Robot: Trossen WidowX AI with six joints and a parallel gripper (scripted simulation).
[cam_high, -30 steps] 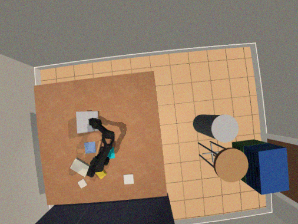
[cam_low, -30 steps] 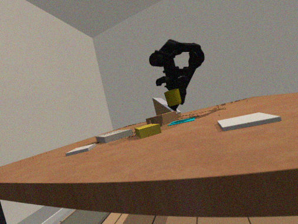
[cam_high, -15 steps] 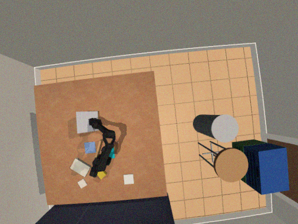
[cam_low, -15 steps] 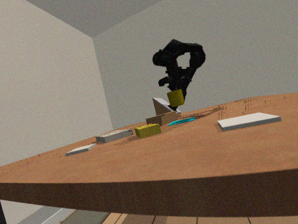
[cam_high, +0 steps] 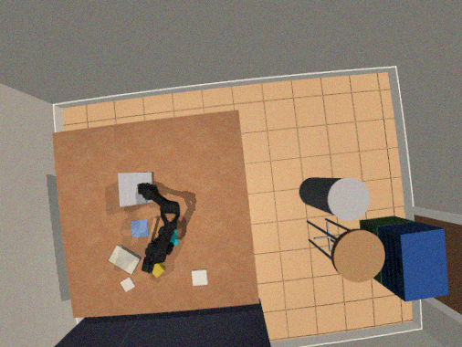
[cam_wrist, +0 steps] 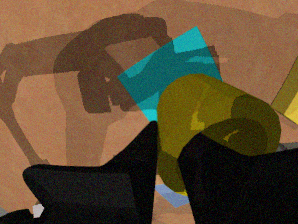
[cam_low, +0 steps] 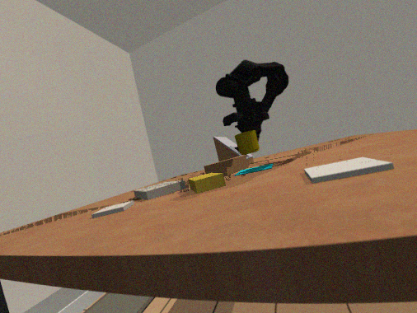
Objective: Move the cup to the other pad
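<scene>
Now: gripper tip 3 cm short of the teal pad, 1 cm to the left of it and 10 cm above it. Round my gripper tip: cup (2 cm ahead, 2 cm to the right).
</scene>
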